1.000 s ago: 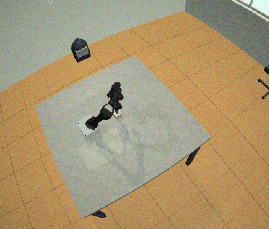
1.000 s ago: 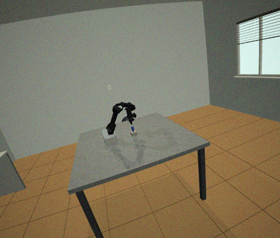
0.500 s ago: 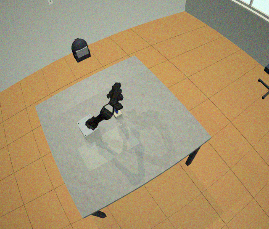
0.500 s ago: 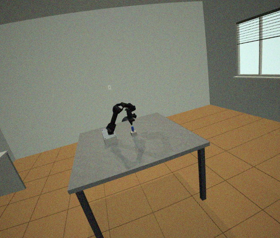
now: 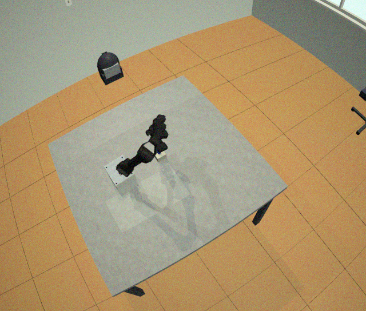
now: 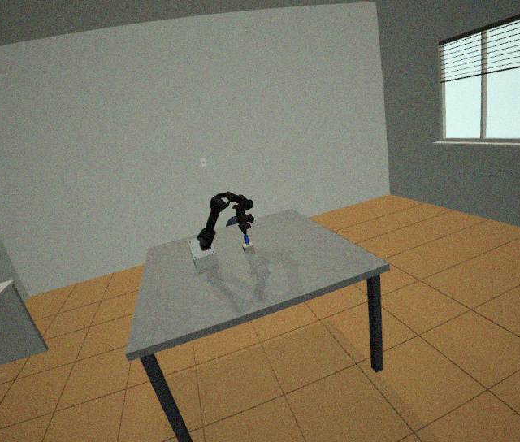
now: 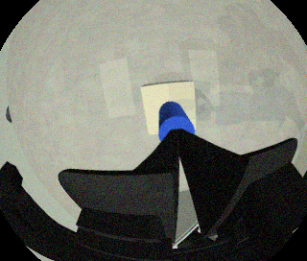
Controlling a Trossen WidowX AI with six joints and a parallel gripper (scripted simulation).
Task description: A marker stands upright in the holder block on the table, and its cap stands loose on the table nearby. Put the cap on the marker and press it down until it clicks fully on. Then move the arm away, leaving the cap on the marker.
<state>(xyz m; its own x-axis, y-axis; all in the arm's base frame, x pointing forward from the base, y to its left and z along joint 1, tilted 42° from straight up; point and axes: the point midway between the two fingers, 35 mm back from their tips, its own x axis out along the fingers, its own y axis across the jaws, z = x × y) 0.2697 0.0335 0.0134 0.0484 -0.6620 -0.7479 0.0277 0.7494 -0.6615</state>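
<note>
My gripper tip is 30 mm above the blue cap.
</note>
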